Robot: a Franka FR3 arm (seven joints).
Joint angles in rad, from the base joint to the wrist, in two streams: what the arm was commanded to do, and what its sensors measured. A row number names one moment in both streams.
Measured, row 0:
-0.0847 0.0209 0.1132 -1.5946 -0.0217 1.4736 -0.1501
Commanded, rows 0 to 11:
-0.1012 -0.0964 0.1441 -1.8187 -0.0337 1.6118 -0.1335
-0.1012 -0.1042 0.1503 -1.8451 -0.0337 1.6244 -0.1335
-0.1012 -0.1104 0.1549 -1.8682 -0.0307 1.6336 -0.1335
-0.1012 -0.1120 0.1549 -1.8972 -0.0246 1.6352 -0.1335
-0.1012 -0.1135 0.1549 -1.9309 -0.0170 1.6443 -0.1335
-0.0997 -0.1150 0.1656 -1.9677 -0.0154 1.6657 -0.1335
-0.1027 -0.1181 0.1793 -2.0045 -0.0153 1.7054 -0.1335
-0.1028 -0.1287 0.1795 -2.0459 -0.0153 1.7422 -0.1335
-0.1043 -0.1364 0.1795 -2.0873 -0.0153 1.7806 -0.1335
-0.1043 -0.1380 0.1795 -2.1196 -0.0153 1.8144 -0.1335
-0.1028 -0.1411 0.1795 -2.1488 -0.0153 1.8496 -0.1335
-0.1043 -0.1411 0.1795 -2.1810 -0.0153 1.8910 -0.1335
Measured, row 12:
-0.0852 -0.0829 0.1648 -2.0455 -0.0218 1.7730 -0.1388
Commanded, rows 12 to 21:
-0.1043 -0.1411 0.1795 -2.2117 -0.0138 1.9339 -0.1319
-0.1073 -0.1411 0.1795 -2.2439 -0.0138 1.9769 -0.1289
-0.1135 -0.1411 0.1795 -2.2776 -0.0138 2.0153 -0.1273
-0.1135 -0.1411 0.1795 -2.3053 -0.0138 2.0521 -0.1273
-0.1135 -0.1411 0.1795 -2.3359 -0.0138 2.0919 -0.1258
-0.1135 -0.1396 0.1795 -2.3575 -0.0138 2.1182 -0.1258
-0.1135 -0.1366 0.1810 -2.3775 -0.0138 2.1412 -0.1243
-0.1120 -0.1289 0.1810 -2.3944 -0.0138 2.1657 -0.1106
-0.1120 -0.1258 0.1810 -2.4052 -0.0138 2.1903 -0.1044
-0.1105 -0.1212 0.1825 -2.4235 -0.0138 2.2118 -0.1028
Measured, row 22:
-0.0975 -0.0955 0.1647 -2.3465 -0.0217 2.1318 -0.1248
